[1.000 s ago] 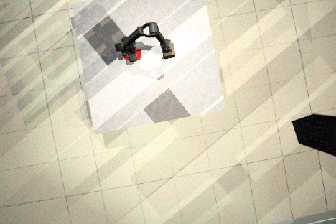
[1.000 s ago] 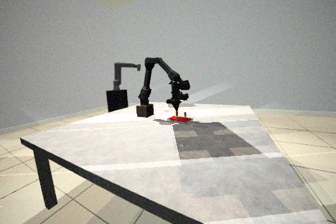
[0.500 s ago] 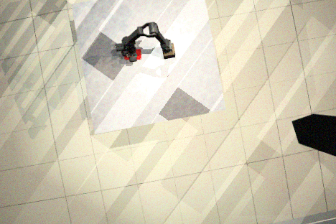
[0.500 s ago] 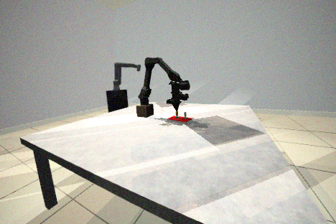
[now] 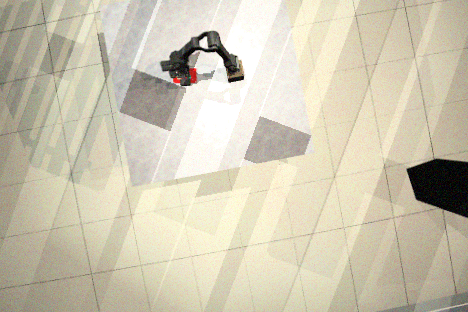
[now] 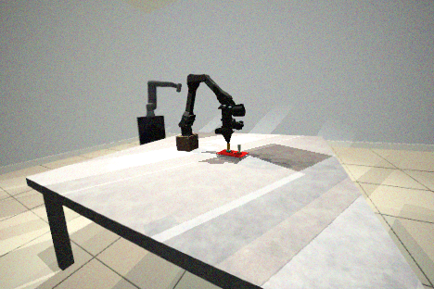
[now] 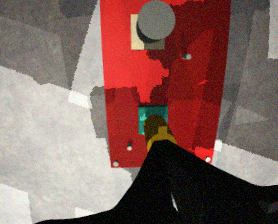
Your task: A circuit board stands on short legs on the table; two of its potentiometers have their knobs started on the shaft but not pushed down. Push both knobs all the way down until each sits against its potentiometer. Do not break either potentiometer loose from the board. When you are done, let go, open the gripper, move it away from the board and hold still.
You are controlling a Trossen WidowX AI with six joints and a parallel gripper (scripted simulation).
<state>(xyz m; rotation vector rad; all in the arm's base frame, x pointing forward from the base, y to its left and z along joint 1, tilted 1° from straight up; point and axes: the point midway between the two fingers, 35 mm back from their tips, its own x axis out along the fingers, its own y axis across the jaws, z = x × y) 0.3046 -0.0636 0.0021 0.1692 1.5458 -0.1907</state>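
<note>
The yellow-brown knob is 10 mm below my gripper tip. Round my gripper tip: round grey knob 70 mm ahead, 20 mm to the right, 20 mm below.
</note>
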